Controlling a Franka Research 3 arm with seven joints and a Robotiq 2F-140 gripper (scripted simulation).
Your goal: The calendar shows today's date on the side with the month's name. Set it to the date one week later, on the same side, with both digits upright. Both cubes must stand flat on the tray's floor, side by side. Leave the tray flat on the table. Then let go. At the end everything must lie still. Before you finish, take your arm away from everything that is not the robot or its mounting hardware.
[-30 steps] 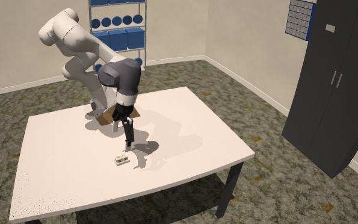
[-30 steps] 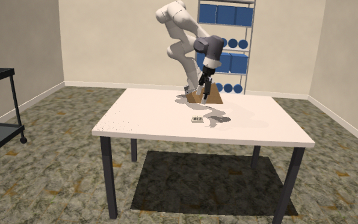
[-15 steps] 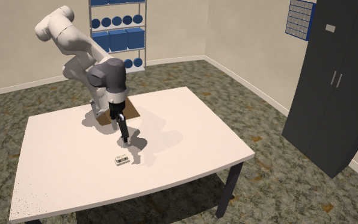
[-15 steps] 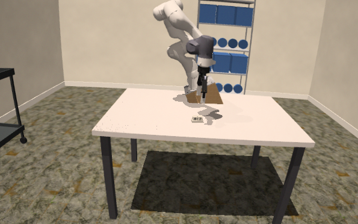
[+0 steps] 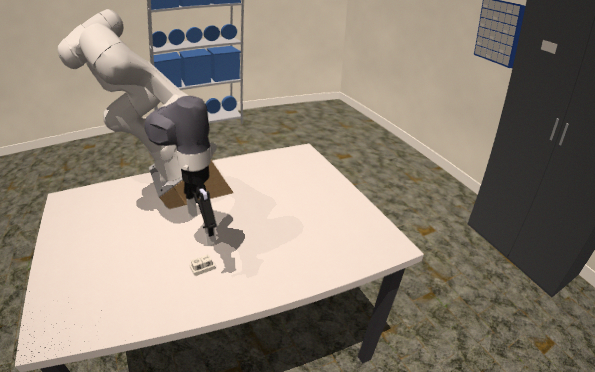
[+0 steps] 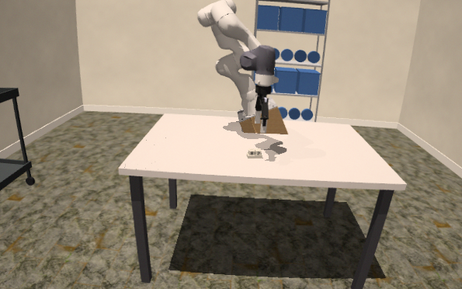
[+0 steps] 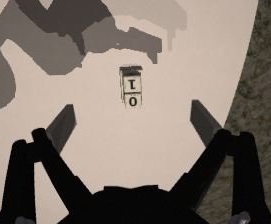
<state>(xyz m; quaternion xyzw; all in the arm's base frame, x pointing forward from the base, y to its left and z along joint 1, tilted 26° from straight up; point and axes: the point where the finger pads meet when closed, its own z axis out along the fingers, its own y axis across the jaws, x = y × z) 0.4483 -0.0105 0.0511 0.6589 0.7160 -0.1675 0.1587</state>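
Right now the cube is 14 cm below my hand. The rest, counted from my hand: grey tray (16 cm below, 2 cm to the right).
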